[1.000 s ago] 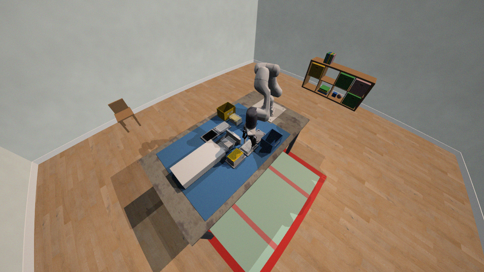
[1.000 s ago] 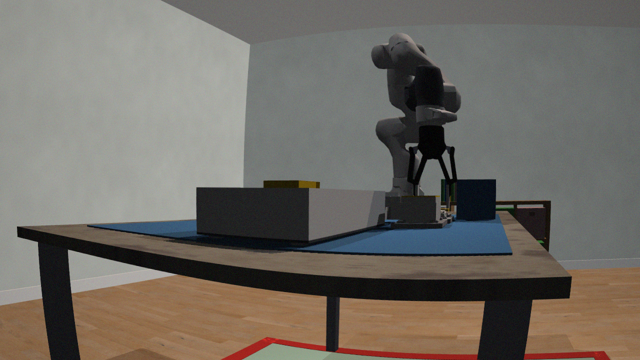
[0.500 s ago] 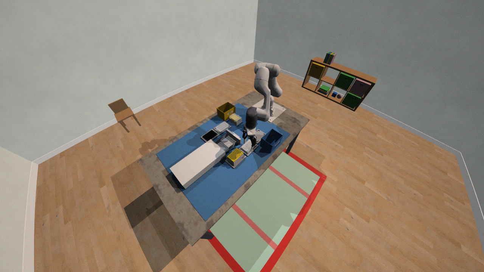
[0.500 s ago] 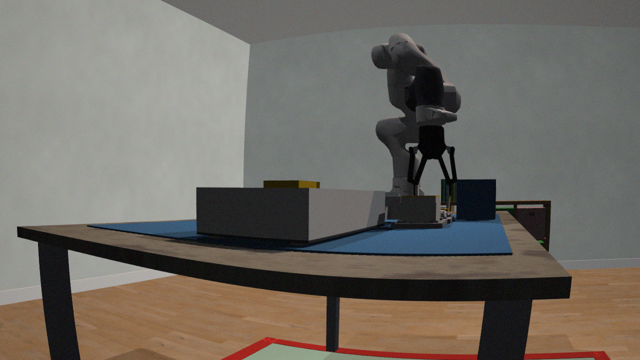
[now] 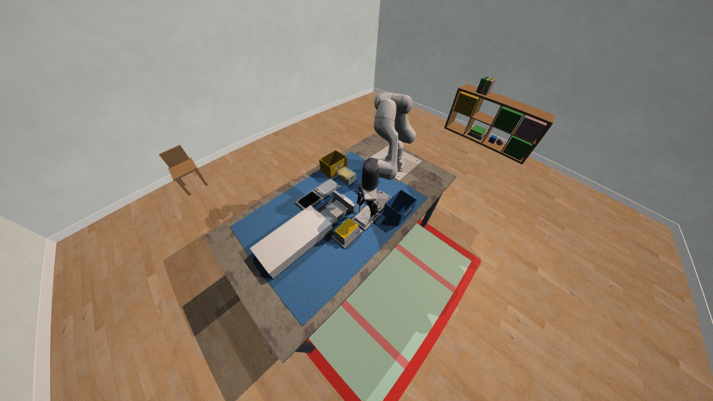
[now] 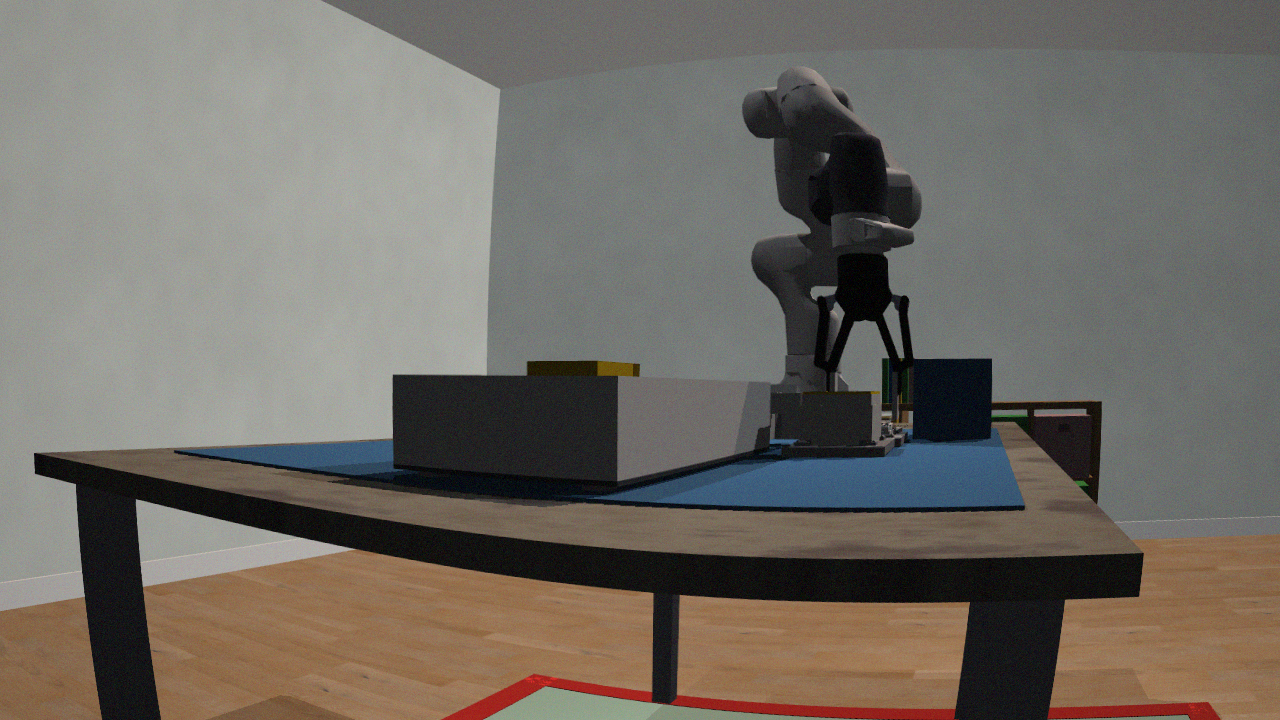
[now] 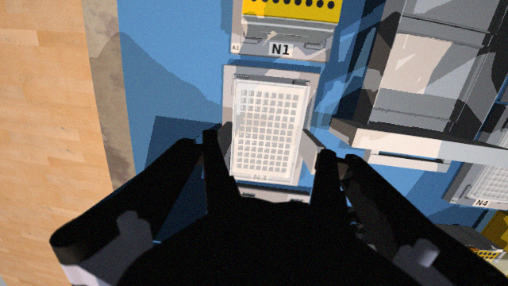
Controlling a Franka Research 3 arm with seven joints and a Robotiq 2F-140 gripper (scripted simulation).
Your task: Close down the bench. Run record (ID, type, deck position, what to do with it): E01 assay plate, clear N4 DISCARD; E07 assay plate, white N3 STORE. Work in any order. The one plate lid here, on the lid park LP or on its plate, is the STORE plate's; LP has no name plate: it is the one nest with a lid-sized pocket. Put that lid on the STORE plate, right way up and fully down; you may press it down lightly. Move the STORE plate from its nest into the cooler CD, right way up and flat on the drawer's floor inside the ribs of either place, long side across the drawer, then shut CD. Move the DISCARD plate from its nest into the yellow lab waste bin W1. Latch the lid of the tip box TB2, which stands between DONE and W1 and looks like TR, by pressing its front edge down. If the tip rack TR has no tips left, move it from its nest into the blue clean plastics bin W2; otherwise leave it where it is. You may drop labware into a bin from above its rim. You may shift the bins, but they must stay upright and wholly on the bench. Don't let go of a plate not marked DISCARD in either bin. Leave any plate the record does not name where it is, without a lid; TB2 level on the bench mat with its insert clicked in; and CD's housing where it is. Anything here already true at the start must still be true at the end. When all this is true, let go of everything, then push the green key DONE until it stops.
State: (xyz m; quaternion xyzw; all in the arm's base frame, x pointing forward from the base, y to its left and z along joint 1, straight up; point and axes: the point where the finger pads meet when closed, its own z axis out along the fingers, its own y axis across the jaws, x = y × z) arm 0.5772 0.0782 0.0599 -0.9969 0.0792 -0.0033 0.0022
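Right now my hand is 20 mm above the plate lid. Also, from my hand: nest N3: 50 mm below; tip rack TR: 160 mm ahead, 40 mm to the right, 10 mm below; white plate: 40 mm below.
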